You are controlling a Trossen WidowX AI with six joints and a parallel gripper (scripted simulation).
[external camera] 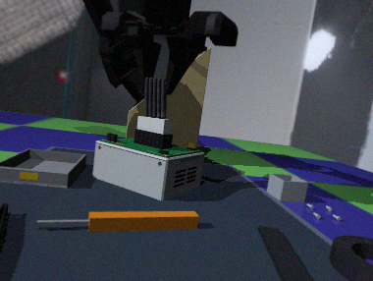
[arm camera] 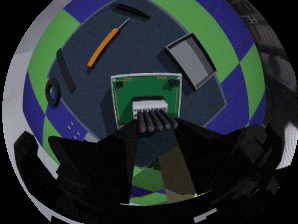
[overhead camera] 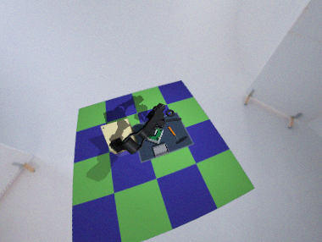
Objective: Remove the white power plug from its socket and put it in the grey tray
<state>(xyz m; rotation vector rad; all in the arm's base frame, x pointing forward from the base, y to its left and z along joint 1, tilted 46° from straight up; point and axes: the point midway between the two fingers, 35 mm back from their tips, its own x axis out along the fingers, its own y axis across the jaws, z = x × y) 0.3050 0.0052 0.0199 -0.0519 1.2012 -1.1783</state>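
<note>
The white power plug is 40 mm below my gripper tip. Also, from my gripper tip: black bar 220 mm ahead, 120 mm below, 100 mm to the left; then dark mat 130 mm below, 50 mm ahead.
</note>
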